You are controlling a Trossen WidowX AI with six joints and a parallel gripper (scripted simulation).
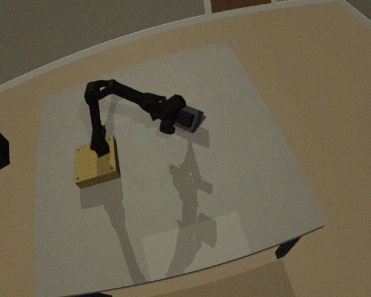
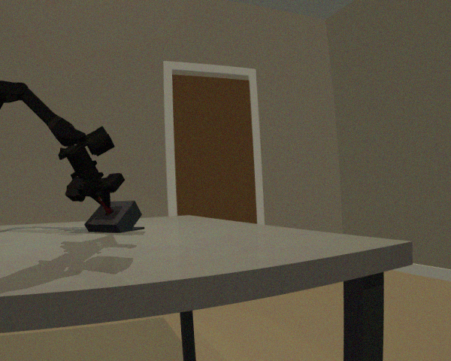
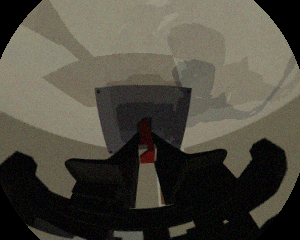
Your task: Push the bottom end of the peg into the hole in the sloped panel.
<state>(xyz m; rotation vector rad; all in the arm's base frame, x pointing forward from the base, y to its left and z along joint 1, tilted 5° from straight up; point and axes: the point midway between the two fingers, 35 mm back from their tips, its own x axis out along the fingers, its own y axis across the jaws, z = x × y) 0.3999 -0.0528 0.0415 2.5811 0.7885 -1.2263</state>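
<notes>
My gripper tip is now 20 mm short of the sloped panel, 10 mm to the right of it and 40 mm above it. From my gripper tip the other things lie so: peg: 10 mm behind, 10 mm to the right, 10 mm above.
</notes>
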